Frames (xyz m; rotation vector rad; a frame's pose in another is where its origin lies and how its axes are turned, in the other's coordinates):
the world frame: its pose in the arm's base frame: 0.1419 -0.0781 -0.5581 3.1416 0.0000 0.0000
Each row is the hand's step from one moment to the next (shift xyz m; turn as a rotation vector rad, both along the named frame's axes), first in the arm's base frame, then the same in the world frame.
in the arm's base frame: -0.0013 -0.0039 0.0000 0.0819 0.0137 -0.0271
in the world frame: -0.0013 0.0039 0.0000 0.0819 -0.0137 0.0271
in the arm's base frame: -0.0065 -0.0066 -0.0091 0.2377 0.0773 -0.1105
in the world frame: -0.0065 0.0066 0.0091 0.2377 -0.0773 0.1105
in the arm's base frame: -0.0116 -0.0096 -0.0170 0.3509 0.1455 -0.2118
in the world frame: -0.0116 0.0096 0.0170 0.3509 -0.1455 0.2118
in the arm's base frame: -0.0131 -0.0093 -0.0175 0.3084 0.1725 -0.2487
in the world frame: -0.0131 0.0093 0.0175 0.3084 -0.1725 0.2487
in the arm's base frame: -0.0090 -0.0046 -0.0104 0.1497 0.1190 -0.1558
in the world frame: -0.0090 0.0046 0.0104 0.1497 -0.1190 0.1558
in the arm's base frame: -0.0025 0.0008 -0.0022 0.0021 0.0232 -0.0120
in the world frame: -0.0025 -0.0008 0.0022 0.0021 -0.0232 0.0120
